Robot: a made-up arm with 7 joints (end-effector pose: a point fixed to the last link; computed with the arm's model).
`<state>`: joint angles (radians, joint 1 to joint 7).
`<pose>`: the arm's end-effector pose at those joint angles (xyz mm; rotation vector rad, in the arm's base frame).
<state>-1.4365 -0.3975 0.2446 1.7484 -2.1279 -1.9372 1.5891</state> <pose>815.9 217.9 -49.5 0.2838 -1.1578 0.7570</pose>
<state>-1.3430 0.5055 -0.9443 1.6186 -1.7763 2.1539 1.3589</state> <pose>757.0 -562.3 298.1 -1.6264 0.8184 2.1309</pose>
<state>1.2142 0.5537 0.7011 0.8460 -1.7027 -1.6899 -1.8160</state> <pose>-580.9 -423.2 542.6 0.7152 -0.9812 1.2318</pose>
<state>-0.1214 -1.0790 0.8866 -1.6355 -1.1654 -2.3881 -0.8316</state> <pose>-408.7 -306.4 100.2 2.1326 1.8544 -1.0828</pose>
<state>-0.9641 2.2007 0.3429 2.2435 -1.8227 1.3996 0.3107</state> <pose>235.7 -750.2 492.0 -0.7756 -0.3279 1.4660</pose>
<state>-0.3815 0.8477 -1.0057 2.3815 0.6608 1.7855 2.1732</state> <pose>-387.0 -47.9 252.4 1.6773 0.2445 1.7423</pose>
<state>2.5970 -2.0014 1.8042 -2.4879 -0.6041 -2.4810 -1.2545</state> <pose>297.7 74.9 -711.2 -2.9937 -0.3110 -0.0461</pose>
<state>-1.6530 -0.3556 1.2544 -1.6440 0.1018 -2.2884 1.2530</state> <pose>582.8 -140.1 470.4 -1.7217 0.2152 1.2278</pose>
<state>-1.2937 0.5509 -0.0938 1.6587 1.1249 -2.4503 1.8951</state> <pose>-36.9 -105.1 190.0 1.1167 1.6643 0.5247</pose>
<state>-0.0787 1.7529 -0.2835 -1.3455 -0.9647 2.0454 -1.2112</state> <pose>-519.0 65.0 247.5 0.1296 -1.2487 -1.3377</pose>
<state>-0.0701 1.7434 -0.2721 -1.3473 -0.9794 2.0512 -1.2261</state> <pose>-515.9 72.1 239.0 0.1101 -1.2883 -1.3444</pose>
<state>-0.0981 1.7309 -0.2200 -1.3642 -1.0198 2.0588 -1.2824</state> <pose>-492.5 95.5 242.9 0.0425 -1.3704 -1.3905</pose>
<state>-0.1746 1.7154 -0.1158 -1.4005 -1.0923 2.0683 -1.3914</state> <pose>-438.4 137.2 263.3 -0.0940 -1.4982 -1.4822</pose>
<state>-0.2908 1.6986 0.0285 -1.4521 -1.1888 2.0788 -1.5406</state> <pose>-352.1 187.9 296.8 -0.2995 -1.6447 -1.5981</pose>
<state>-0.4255 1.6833 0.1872 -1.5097 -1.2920 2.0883 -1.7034</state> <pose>-245.1 234.4 334.9 -0.5489 -1.7726 -1.7065</pose>
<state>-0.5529 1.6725 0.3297 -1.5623 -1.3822 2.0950 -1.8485</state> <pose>-139.9 267.8 368.8 -0.7944 -1.8553 -1.7827</pose>
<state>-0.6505 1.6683 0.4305 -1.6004 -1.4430 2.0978 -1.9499</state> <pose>-60.2 286.4 392.4 -0.9801 -1.8902 -1.8211</pose>
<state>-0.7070 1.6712 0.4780 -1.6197 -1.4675 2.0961 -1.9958</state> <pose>-18.8 293.2 404.6 -1.0717 -1.8907 -1.8330</pose>
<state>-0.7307 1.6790 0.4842 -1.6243 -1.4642 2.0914 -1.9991</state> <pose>-8.5 292.9 409.6 -1.0854 -1.8729 -1.8320</pose>
